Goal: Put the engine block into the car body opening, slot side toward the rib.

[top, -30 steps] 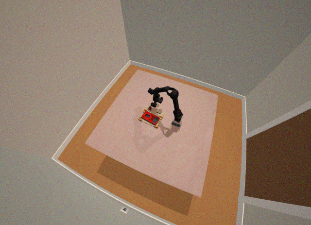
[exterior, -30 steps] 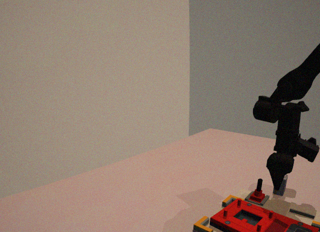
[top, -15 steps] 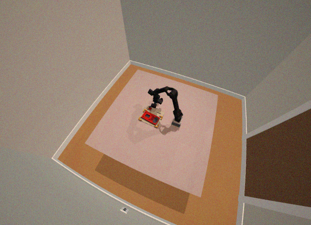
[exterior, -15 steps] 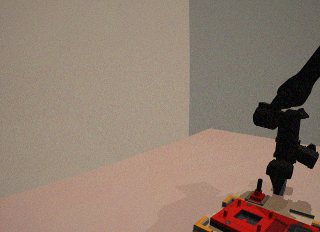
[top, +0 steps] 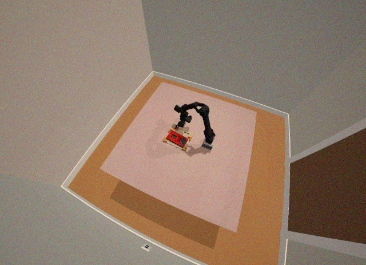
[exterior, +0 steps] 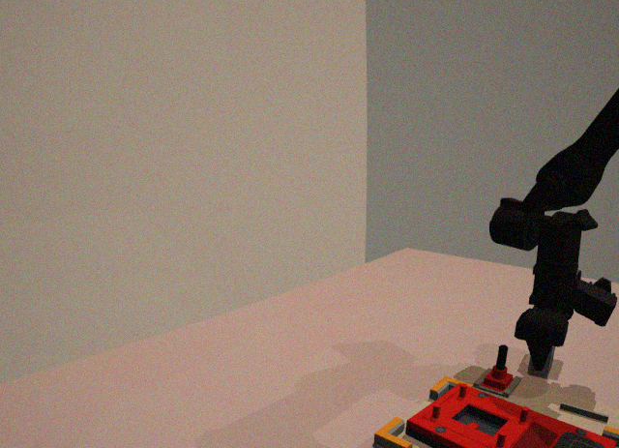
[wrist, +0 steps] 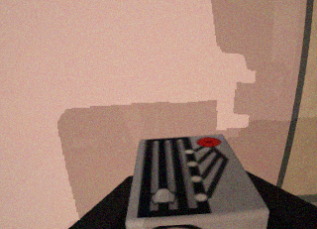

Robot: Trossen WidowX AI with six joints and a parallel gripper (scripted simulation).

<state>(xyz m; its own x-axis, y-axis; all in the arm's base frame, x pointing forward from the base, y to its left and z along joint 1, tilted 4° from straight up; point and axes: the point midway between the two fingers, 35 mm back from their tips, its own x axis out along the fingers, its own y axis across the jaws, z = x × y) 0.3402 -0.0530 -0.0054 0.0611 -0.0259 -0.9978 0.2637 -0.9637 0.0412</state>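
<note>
Right now the black upright peg is 8 cm to the left of my gripper tip, 2 cm ahead of it and 2 cm above it. Round my gripper tip: grey engine block: 1 cm above.
</note>
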